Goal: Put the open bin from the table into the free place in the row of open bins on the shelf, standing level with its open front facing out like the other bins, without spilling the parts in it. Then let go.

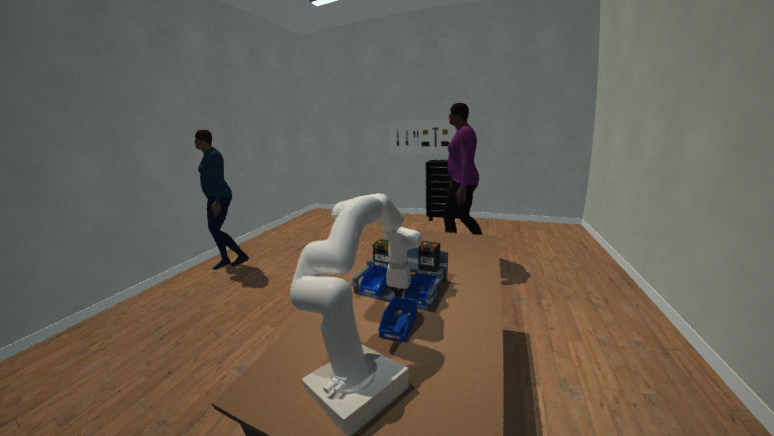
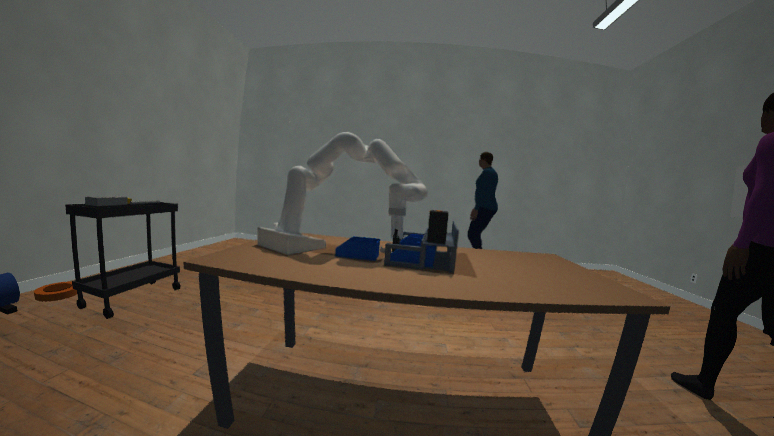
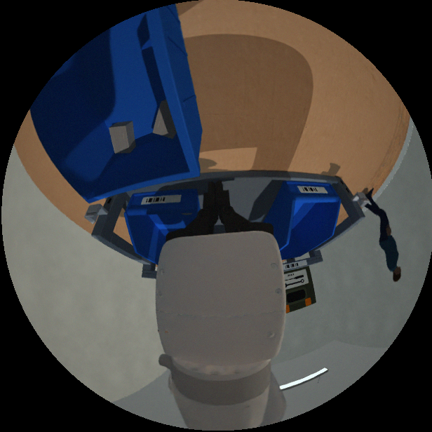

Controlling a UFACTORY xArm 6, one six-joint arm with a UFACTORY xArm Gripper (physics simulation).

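Where they show: arm's base, origin of the base link: (image 1: 353, 378) (image 2: 288, 233).
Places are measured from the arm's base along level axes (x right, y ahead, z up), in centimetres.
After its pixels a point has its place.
Observation:
The open blue bin (image 1: 398, 320) @(x -5.7, y 36.2, z -6.1 cm) (image 2: 357, 248) @(x 0.8, y 35.5, z -2.0 cm) (image 3: 172, 75) is on the table between the robot base and the shelf, its low labelled front toward the base. Grey parts (image 3: 122, 137) lie in it. The grey shelf (image 1: 439, 289) @(x 1.7, y 61.7, z -3.7 cm) (image 2: 453, 261) @(x 0.8, y 74.2, z -2.0 cm) (image 3: 260, 175) holds a blue bin on the left (image 1: 372, 281) @(x -31.8, y 56.1, z -5.3 cm) (image 3: 312, 215) and one on the right (image 1: 423, 287) @(x -6.2, y 61.3, z -4.5 cm) (image 3: 150, 220), with a free place between them. My gripper (image 1: 398, 293) @(x -12.4, y 48.2, z -5.0 cm) (image 2: 395, 241) @(x -12.4, y 48.2, z -5.0 cm) (image 3: 216, 189) is shut and empty, fingers down, at the free place behind the open bin. Contact with either is unclear.
Dark cases with orange latches (image 1: 428, 256) @(x -4.6, y 62.8, z 11.4 cm) (image 2: 437, 227) @(x -1.5, y 66.6, z 9.8 cm) (image 3: 300, 292) stand on the shelf's upper level, behind the row of bins. The white robot base (image 1: 354, 387) @(x 3.4, y -3.6, z 1.9 cm) (image 2: 287, 241) @(x 12.8, y 9.4, z -0.8 cm) stands on the table (image 1: 465, 346) @(x 22.7, y 34.2, z -6.5 cm) (image 2: 541, 281) @(x -1.9, y 108.4, z -6.4 cm). Two people are in the room, beyond the table.

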